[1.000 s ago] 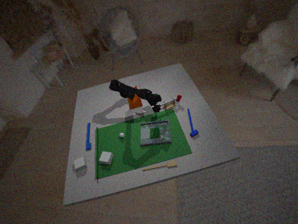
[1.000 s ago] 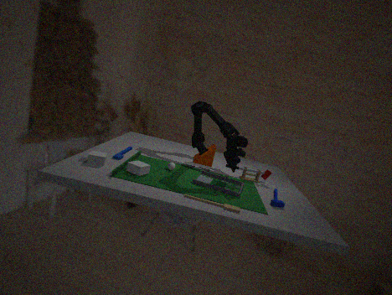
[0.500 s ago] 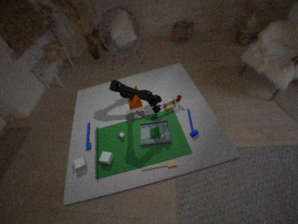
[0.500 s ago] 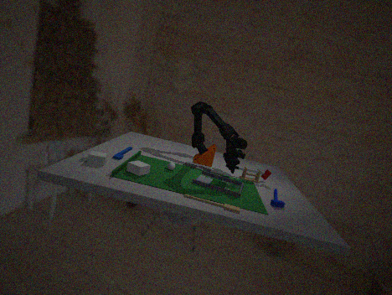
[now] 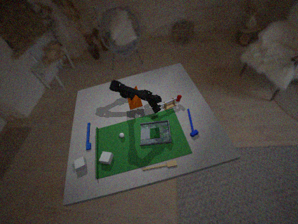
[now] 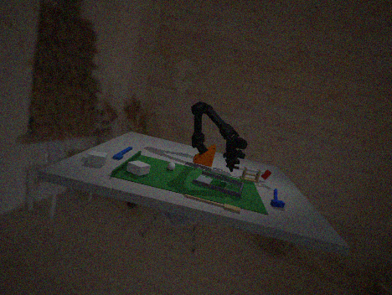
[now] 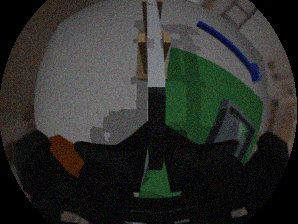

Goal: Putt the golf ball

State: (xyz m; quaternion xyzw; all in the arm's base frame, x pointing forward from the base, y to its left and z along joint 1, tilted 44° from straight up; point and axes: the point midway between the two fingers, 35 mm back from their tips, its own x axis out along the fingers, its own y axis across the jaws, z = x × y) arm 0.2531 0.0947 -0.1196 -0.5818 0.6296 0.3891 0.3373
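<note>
My gripper tip is 110 mm to the right of the red putter, 30 mm below it and 10 mm past it. Also, from my gripper tip: small wooden frame (130 mm to the left, 10 mm behind); then green mat (250 mm to the right, 220 mm ahead, 30 mm below); then white golf ball (370 mm to the right, 130 mm ahead, 10 mm below).
</note>
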